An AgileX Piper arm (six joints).
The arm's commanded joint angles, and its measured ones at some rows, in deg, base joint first. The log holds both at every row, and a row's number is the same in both.
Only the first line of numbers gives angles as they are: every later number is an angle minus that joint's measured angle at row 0.
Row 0, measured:
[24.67 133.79 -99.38 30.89 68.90 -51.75]
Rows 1 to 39, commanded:
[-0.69 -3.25 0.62 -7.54 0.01 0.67]
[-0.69 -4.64 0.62 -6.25 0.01 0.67]
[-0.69 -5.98 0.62 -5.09 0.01 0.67]
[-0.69 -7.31 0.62 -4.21 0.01 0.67]
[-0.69 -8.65 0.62 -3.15 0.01 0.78]
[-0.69 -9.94 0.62 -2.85 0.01 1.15]
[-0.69 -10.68 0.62 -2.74 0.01 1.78]
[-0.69 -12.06 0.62 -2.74 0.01 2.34]
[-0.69 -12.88 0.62 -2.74 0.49 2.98]
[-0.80 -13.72 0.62 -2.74 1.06 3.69]
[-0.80 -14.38 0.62 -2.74 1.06 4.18]
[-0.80 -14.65 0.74 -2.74 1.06 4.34]
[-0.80 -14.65 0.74 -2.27 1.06 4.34]
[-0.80 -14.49 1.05 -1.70 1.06 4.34]
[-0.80 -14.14 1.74 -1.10 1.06 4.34]
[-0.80 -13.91 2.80 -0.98 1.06 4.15]
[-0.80 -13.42 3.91 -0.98 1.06 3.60]
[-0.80 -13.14 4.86 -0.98 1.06 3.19]
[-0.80 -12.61 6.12 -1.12 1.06 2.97]
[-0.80 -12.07 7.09 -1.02 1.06 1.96]
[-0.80 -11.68 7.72 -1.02 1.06 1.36]
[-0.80 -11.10 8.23 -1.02 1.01 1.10]
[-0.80 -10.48 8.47 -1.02 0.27 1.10]
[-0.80 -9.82 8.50 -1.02 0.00 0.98]
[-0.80 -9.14 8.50 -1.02 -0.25 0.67]
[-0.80 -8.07 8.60 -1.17 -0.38 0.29]
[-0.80 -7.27 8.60 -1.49 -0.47 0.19]
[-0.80 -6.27 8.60 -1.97 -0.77 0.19]
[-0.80 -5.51 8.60 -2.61 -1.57 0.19]
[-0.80 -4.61 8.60 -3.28 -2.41 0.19]
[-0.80 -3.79 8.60 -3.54 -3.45 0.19]
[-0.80 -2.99 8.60 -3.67 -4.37 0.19]
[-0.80 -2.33 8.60 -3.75 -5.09 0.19]
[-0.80 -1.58 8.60 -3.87 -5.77 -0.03]
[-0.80 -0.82 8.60 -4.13 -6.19 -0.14]
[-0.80 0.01 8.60 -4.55 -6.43 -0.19]
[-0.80 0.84 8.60 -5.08 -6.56 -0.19]
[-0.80 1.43 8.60 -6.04 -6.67 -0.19]
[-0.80 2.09 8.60 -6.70 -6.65 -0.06]
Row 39, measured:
[-0.71 -3.21 7.52 0.98 -0.36 0.87]
